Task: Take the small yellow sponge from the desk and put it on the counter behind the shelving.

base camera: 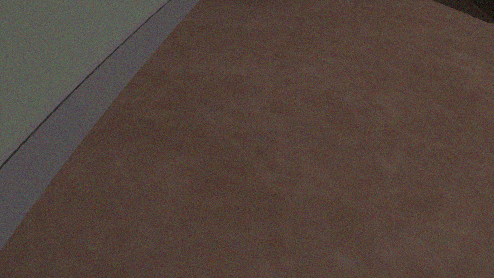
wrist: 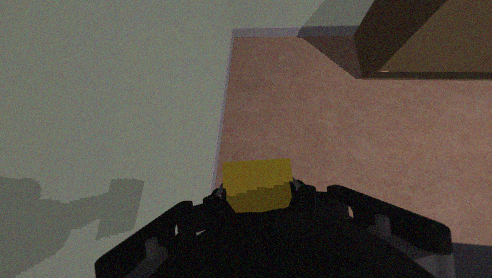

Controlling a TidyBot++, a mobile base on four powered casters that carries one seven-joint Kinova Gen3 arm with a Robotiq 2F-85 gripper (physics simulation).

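Frame: origin at the arm's base, x left, y ahead, z down, level; centimetres.
Where they show: gripper, between the fingertips: (wrist: 257,188).
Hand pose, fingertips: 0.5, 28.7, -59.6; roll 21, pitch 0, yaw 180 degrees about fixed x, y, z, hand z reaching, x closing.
After its pixels a point has its place, as x, y, z.
The small yellow sponge (wrist: 257,176) {0.4, 29.6, -62.1} is held between the fingertips at the lower middle of the wrist view. My gripper (wrist: 257,188) {0.5, 28.7, -59.6} is shut on it, with one finger at each side, and holds it above the brown floor. The lower part of the sponge is in shade, and the gripper's body hides its near end. The gripper does not show in the base camera view. The desk does not show in either view, and I cannot make out the counter for certain.
A brown box-like piece of furniture (wrist: 435,45) {-117.1, 103.5, 2.6} stands at the upper right of the wrist view. A pale green wall (wrist: 110,90) {29.1, 51.7, -50.6} (base camera: 55,50) {29.4, 49.6, 24.2} with a greyish skirting (base camera: 95,105) {27.8, 51.6, 36.7} runs along the left of the reddish-brown floor (wrist: 350,130) {-75.3, 67.7, 39.6} (base camera: 280,150) {-6.4, 43.8, 39.6}. A dark shape (base camera: 475,7) shows at the base view's top right corner.
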